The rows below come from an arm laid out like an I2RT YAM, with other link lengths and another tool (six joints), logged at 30 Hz.
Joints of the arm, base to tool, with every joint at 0 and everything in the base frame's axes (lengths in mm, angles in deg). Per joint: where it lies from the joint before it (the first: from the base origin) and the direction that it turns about. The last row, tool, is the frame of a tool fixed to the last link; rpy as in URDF.
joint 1: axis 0 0 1 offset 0 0 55.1
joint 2: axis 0 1 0 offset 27.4 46.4 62.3
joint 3: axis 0 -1 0 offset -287.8 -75 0
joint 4: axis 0 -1 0 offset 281.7 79.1 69
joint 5: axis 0 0 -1 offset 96.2 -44.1 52.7
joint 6: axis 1 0 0 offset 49.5 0 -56.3
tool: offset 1 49 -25 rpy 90.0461 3.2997 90.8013
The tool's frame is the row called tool.
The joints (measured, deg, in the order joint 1, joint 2, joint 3, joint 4, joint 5, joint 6), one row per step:
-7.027, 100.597, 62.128, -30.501, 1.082, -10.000
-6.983, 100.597, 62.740, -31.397, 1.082, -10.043
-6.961, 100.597, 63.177, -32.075, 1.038, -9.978
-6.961, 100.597, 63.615, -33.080, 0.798, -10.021
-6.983, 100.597, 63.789, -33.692, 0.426, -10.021
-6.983, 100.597, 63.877, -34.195, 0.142, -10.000
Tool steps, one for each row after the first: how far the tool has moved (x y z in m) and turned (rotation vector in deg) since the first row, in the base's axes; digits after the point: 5 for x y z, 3 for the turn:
0.00049, 0.00020, 0.00272, 0.020, 0.285, 0.084
0.00079, 0.00038, 0.00472, 0.112, 0.515, 0.061
0.00011, 0.00065, 0.00675, 0.390, 1.053, 0.185
-0.00074, 0.00095, 0.00771, 0.790, 1.445, 0.291
-0.00168, 0.00133, 0.00822, 1.114, 1.823, 0.366

